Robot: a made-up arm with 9 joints. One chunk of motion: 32 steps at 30 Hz.
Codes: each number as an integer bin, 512 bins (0 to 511) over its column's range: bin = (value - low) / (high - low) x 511, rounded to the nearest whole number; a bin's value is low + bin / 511 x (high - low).
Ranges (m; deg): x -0.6..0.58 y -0.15..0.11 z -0.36..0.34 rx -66..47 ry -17..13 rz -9..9
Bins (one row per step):
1: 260 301 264 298 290 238
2: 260 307 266 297 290 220
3: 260 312 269 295 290 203
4: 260 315 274 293 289 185
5: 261 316 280 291 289 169
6: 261 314 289 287 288 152
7: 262 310 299 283 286 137
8: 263 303 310 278 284 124
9: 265 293 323 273 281 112
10: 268 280 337 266 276 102
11: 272 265 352 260 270 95
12: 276 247 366 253 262 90
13: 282 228 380 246 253 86
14: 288 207 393 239 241 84
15: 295 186 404 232 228 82
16: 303 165 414 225 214 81
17: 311 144 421 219 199 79
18: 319 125 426 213 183 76
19: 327 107 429 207 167 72
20: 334 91 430 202 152 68
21: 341 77 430 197 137 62
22: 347 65 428 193 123 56
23: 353 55 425 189 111 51
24: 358 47 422 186 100 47
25: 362 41 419 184 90 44
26: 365 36 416 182 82 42
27: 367 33 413 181 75 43
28: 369 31 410 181 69 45
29: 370 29 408 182 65 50
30: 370 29 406 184 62 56
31: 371 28 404 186 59 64
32: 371 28 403 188 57 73
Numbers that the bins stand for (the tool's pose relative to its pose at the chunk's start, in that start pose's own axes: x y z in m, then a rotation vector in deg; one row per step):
1: 0.0004 0.0032 0.0016 -0.10 0.03 -0.62
2: 0.0004 0.0062 0.0044 -0.32 0.03 -1.25
3: 0.0004 0.0087 0.0085 -0.77 0.03 -1.85
4: 0.0004 0.0103 0.0153 -1.21 -0.03 -2.48
5: 0.0027 0.0108 0.0236 -1.65 -0.03 -3.05
6: 0.0027 0.0098 0.0359 -2.53 -0.09 -3.65
7: 0.0050 0.0077 0.0496 -3.42 -0.21 -4.17
8: 0.0073 0.0042 0.0647 -4.52 -0.33 -4.63
9: 0.0119 -0.0009 0.0825 -5.63 -0.50 -5.05
10: 0.0189 -0.0075 0.1016 -7.18 -0.80 -5.41
11: 0.0281 -0.0152 0.1222 -8.50 -1.15 -5.65
12: 0.0373 -0.0243 0.1414 -10.05 -1.62 -5.83
13: 0.0512 -0.0340 0.1605 -11.60 -2.15 -5.97
14: 0.0650 -0.0447 0.1784 -13.15 -2.85 -6.04
15: 0.0812 -0.0554 0.1934 -14.70 -3.61 -6.11
16: 0.0997 -0.0660 0.2071 -16.24 -4.44 -6.15
17: 0.1182 -0.0767 0.2167 -17.57 -5.32 -6.22
18: 0.1366 -0.0864 0.2236 -18.90 -6.26 -6.32
19: 0.1551 -0.0956 0.2277 -20.23 -7.20 -6.46
20: 0.1713 -0.1037 0.2290 -21.33 -8.08 -6.60
21: 0.1874 -0.1108 0.2290 -22.44 -8.96 -6.82
22: 0.2013 -0.1169 0.2263 -23.32 -9.78 -7.03
23: 0.2151 -0.1220 0.2222 -24.21 -10.48 -7.20
24: 0.2267 -0.1261 0.2181 -24.87 -11.13 -7.34
25: 0.2359 -0.1291 0.2140 -25.31 -11.72 -7.45
26: 0.2429 -0.1317 0.2099 -25.75 -12.19 -7.52
27: 0.2475 -0.1332 0.2058 -25.97 -12.60 -7.49
28: 0.2521 -0.1342 0.2016 -25.97 -12.95 -7.41
29: 0.2544 -0.1352 0.1989 -25.75 -13.18 -7.24
30: 0.2544 -0.1352 0.1962 -25.31 -13.36 -7.03
31: 0.2567 -0.1358 0.1934 -24.87 -13.54 -6.75
32: 0.2567 -0.1358 0.1921 -24.43 -13.65 -6.43

